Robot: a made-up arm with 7 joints. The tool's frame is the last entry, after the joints.
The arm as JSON. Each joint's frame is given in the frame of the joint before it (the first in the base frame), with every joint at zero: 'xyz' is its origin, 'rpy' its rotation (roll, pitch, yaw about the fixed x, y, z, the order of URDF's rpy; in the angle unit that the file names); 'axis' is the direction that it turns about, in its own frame. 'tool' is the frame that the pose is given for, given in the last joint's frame.
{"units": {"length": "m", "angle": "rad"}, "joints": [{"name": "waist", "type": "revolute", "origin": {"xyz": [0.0, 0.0, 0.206], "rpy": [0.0, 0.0, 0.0]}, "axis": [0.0, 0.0, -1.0]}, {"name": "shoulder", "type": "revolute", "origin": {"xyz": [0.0, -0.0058, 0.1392], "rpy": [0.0, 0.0, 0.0]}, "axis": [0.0, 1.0, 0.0]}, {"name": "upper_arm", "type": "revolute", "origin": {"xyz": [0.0, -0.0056, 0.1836], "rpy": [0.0, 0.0, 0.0]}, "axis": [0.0, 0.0, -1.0]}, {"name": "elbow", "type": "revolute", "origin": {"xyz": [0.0, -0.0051, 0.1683], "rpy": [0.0, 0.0, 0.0]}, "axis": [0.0, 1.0, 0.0]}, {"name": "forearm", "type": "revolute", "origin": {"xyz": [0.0, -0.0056, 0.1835], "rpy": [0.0, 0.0, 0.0]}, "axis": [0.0, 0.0, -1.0]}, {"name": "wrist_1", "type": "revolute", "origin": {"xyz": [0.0, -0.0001, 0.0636], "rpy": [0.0, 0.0, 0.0]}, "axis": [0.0, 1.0, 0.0]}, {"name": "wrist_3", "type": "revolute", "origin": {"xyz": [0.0, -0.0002, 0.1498], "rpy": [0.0, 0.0, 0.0]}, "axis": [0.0, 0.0, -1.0]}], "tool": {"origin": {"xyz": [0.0, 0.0, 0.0], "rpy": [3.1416, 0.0, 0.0]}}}
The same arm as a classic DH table. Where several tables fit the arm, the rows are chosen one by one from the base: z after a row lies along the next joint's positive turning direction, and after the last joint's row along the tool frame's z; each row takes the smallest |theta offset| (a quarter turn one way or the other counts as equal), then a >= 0, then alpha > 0; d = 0 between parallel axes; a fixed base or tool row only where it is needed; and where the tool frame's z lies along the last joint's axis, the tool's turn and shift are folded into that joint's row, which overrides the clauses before.
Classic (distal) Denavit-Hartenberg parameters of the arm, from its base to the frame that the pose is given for. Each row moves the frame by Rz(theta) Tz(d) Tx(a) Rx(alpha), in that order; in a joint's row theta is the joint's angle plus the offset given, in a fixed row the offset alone. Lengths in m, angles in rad.
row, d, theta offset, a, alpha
base (fixed), 0, 0, 0, 3.1416
waist, -0.3452, 0, 0, 1.5708
shoulder, -0.0114, 0, 0, -1.5708
upper_arm, -0.3519, 0, 0, 1.5708
elbow, -0.0107, 0, 0, -1.5708
forearm, -0.2471, 0, 0, 1.5708
wrist_1, -0.0003, 0, 0, -1.5708
wrist_3, -0.1498, 0, 0, 0

